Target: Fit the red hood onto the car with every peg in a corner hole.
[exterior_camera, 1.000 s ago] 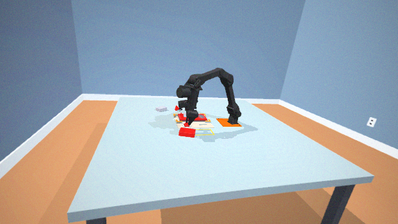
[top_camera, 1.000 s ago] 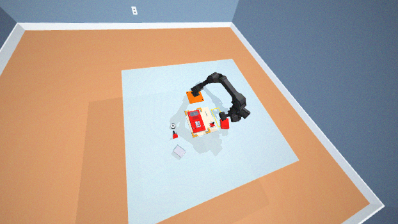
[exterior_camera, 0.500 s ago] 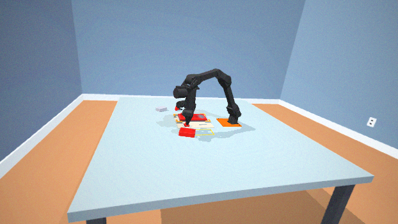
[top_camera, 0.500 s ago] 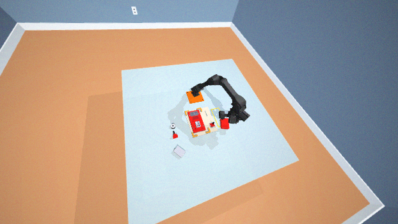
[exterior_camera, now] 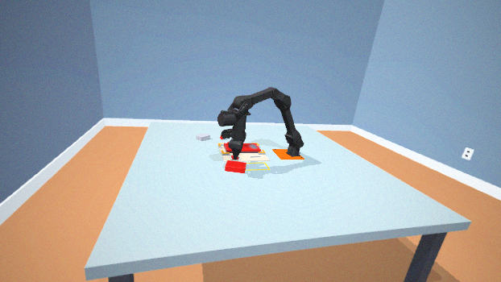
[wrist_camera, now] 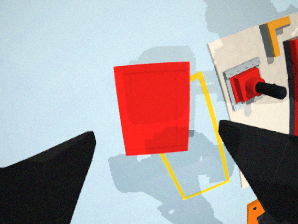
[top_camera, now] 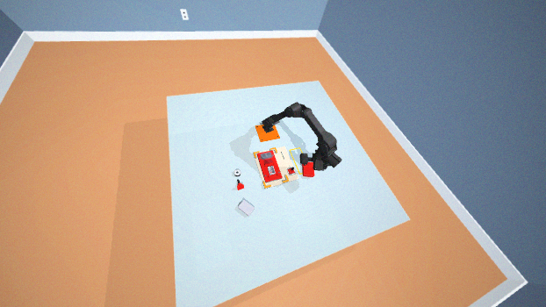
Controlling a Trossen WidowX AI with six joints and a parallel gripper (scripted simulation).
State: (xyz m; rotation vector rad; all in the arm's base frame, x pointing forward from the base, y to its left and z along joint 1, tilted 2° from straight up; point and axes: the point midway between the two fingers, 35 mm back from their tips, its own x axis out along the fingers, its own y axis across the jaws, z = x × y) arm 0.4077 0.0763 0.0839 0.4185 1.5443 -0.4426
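My gripper tip is 50 mm above the red hood. From my gripper tip the other things lie so: grey engine block: 100 mm behind, 220 mm to the right, 40 mm below; small wheel: 180 mm behind, 410 mm to the right, 60 mm below.
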